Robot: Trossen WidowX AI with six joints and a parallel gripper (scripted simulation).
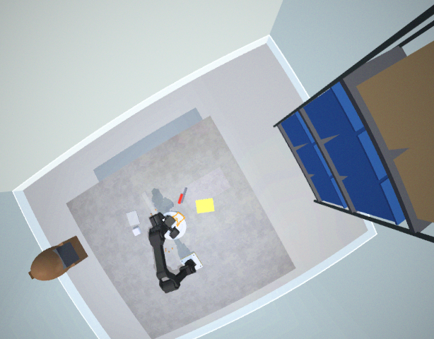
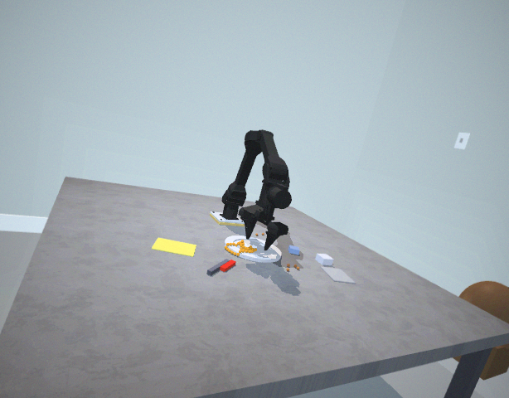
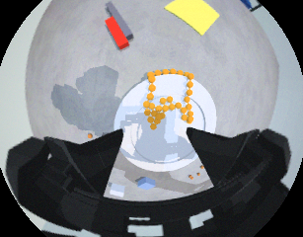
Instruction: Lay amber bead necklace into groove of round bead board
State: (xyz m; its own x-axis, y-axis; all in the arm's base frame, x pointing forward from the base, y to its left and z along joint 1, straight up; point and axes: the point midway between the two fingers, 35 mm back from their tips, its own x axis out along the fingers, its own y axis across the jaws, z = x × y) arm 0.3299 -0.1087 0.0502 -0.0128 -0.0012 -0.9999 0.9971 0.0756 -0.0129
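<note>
The round white bead board is 30 mm behind my gripper tip, 20 mm to the left of it and 20 mm below it. Round my gripper tip: yellow sheet 80 mm behind, 250 mm to the right, 30 mm below; then blue block 190 mm to the left, 30 mm below; then grey tool 70 mm ahead, 170 mm to the right, 30 mm below.
</note>
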